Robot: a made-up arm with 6 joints. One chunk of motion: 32 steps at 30 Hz.
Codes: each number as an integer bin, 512 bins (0 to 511) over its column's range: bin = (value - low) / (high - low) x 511, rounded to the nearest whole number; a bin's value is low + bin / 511 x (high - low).
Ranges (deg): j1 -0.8..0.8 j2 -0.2..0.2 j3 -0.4..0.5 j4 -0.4..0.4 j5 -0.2..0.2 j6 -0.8..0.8
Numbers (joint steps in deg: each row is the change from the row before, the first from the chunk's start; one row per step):
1: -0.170 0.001 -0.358 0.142 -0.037 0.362
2: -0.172 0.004 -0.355 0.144 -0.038 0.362
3: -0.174 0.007 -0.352 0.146 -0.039 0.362
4: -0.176 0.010 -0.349 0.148 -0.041 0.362
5: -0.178 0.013 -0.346 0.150 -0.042 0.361
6: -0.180 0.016 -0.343 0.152 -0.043 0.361
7: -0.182 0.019 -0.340 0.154 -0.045 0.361
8: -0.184 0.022 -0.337 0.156 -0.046 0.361
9: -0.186 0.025 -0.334 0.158 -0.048 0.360
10: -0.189 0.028 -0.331 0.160 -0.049 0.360
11: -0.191 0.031 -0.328 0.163 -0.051 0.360
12: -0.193 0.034 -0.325 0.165 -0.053 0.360
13: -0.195 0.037 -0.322 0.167 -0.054 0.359
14: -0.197 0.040 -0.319 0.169 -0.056 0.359
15: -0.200 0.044 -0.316 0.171 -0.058 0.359
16: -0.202 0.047 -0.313 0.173 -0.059 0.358
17: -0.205 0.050 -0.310 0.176 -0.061 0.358
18: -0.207 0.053 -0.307 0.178 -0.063 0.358
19: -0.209 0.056 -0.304 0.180 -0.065 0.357
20: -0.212 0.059 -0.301 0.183 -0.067 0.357
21: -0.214 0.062 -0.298 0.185 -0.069 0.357
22: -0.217 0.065 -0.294 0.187 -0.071 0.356
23: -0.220 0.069 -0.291 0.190 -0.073 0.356
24: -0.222 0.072 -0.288 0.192 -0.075 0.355
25: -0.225 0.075 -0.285 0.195 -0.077 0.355
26: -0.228 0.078 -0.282 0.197 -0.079 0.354
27: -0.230 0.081 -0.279 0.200 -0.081 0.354
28: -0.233 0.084 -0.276 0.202 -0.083 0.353
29: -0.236 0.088 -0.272 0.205 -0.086 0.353
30: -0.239 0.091 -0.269 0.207 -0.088 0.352
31: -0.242 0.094 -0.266 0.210 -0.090 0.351
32: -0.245 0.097 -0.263 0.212 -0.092 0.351
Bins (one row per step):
1: 201 257 24 346 208 371
2: 201 261 26 347 207 371
3: 200 264 27 349 206 371
4: 199 268 29 350 203 371
5: 199 272 31 351 202 371
6: 198 276 32 353 201 371
7: 197 280 34 354 198 371
8: 197 284 36 355 197 371
9: 196 287 37 356 194 370
10: 195 291 39 358 193 370
11: 194 295 41 360 190 370
12: 194 299 43 361 188 370
13: 193 303 44 362 187 370
14: 193 307 46 363 184 370
15: 192 312 48 365 181 370
16: 191 316 49 366 180 370
17: 190 319 51 368 178 370
18: 189 323 53 369 175 370
19: 189 327 55 370 172 370
20: 188 331 56 372 170 370
21: 187 335 58 374 167 370
22: 186 339 60 375 165 369
23: 185 344 62 377 162 369
24: 185 347 64 378 160 369
25: 184 351 65 380 157 369
26: 183 355 67 381 155 369
27: 182 359 69 383 152 369
28: 181 363 70 385 149 368
29: 180 368 73 386 146 368
30: 179 372 74 388 143 368
31: 178 376 76 390 141 368
32: 177 379 78 391 138 368

